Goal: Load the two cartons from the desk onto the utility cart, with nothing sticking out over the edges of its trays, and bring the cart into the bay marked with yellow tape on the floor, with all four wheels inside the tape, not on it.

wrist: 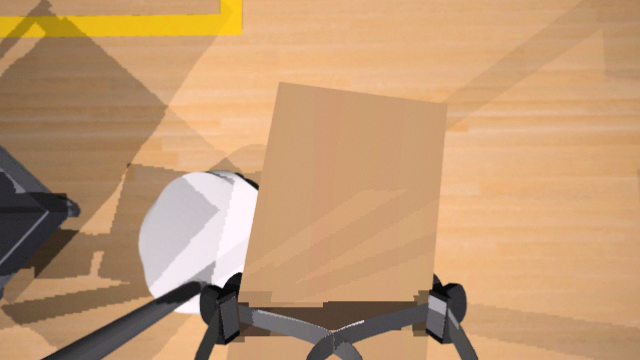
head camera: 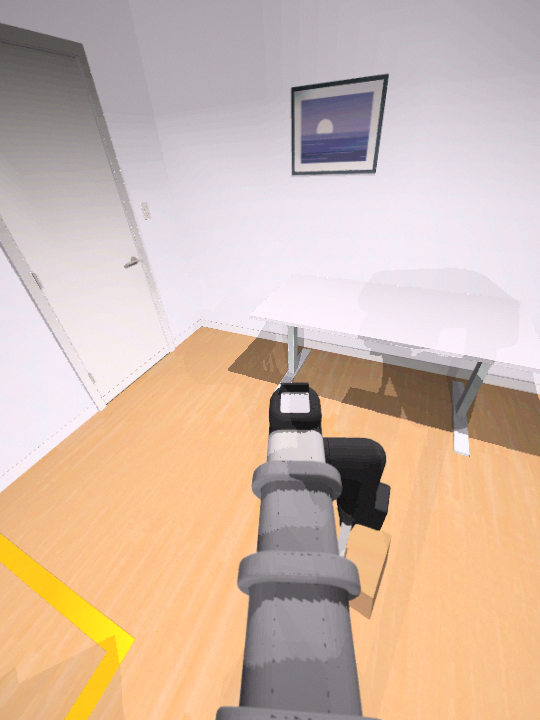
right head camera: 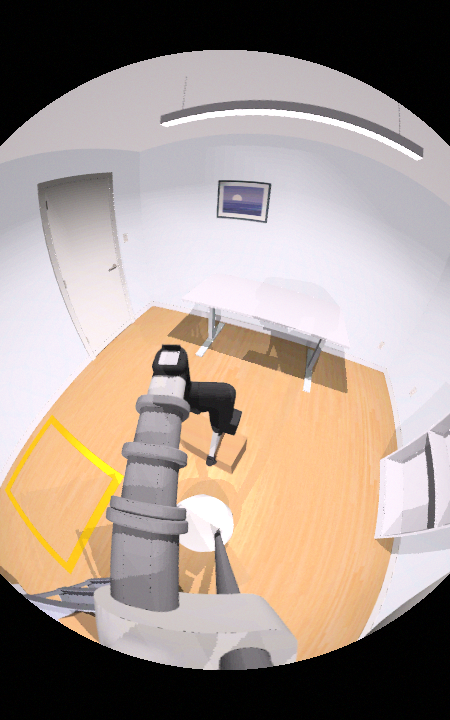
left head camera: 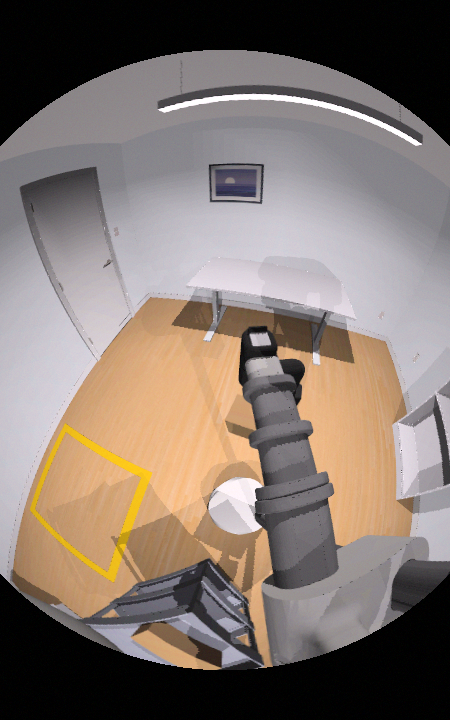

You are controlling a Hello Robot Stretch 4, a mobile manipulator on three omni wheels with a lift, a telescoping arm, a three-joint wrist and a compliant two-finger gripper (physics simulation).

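A door (right head camera: 77,214): 2300 mm from the lens. A framed picture (right head camera: 240,199): 2220 mm from the lens. The spots on the white desk (right head camera: 278,305) and the door: 2210 mm apart. White desk: 1820 mm from the lens.
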